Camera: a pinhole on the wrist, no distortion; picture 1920 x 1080 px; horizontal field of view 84.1 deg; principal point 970.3 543.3 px. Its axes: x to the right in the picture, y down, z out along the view. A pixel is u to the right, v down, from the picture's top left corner.
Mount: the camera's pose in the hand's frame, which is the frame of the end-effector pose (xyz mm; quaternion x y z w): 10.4 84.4 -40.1 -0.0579 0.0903 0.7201 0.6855
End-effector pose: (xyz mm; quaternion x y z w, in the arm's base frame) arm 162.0 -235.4 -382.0 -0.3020 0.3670 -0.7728 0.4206
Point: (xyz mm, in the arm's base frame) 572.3 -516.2 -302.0
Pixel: 1020 465
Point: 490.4 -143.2 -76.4
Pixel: outside the picture
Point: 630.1 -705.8 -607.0
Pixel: 1724 246
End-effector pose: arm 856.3 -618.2 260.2 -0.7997 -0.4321 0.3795 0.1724
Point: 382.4 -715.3 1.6
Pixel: 469 882
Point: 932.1 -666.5 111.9
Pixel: 1558 80
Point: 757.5 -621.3 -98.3
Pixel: 965 240
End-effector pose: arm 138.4 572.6 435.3 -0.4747 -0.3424 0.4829 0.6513
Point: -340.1 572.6 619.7
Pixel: 506 951
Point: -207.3 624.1 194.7
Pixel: 1573 750
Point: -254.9 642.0 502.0
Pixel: 694 761
